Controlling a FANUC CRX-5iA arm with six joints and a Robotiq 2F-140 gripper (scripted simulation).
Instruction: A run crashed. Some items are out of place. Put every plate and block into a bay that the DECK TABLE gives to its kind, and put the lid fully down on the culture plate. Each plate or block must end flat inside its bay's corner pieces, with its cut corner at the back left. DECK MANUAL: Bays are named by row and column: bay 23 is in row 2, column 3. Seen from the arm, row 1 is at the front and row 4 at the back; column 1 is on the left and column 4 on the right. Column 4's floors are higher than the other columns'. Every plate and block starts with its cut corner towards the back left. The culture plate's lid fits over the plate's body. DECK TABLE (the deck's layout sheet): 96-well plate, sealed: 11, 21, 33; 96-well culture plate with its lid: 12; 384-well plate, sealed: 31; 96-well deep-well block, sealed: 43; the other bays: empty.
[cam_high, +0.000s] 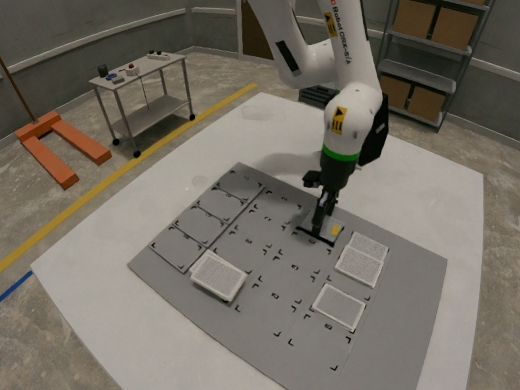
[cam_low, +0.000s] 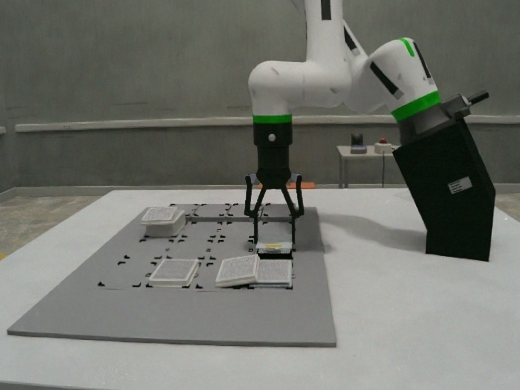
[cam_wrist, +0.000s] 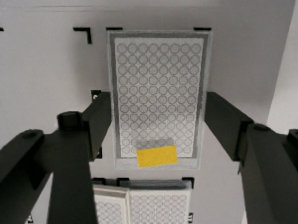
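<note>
Now: the lid 2 cm below my hand. Also, from my hand: plate 16 cm to the left, 4 cm below, 1 cm ahead; tall white block 31 cm ahead, 19 cm to the right, 3 cm below; bay label 18 cm ahead, 15 cm to the left, 5 cm below.
</note>
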